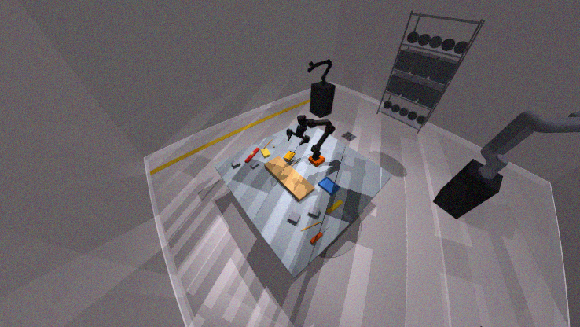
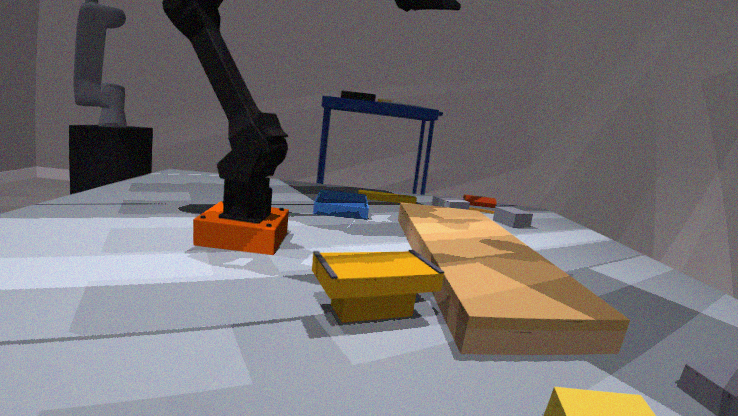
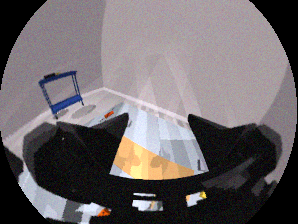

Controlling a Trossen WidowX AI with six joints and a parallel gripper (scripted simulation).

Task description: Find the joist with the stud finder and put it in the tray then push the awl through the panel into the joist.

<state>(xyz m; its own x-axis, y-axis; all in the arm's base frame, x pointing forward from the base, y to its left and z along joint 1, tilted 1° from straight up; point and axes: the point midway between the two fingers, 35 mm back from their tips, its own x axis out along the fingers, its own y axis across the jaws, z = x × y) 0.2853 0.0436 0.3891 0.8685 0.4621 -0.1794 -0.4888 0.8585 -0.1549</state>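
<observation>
The yellow stud finder lies 13 cm behind my gripper tip, 23 cm to the right of it and 41 cm below it. The rest, counted from my gripper tip: awl 13 cm behind, 15 cm to the right, 41 cm below; blue tray 20 cm behind, 27 cm to the left, 41 cm below; green square light 14 cm behind, 24 cm to the right, 42 cm below.
</observation>
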